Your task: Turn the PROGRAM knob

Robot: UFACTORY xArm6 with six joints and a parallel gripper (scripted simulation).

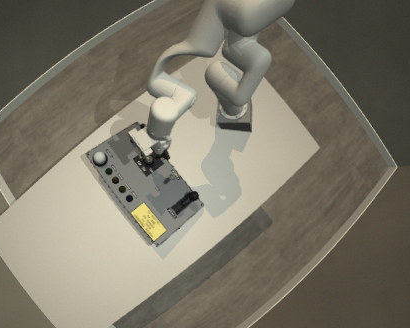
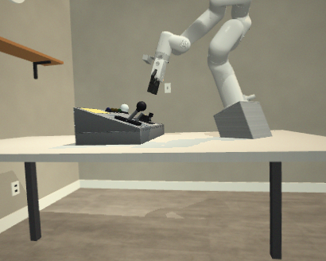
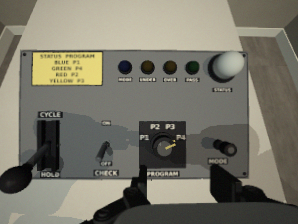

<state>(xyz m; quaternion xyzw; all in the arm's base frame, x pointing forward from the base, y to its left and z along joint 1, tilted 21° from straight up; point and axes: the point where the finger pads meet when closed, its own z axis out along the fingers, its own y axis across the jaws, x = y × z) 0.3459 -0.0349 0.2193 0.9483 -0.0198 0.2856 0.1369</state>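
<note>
Right now the grey sloped console is 80 mm ahead of my hand, 50 mm to the left of it and 150 mm below it. Round my hand: check toggle: 60 mm ahead, 110 mm to the left, 140 mm below; then black lever: 50 mm ahead, 240 mm to the left, 120 mm below; then mode knob: 30 mm ahead, 120 mm to the right, 130 mm below.
</note>
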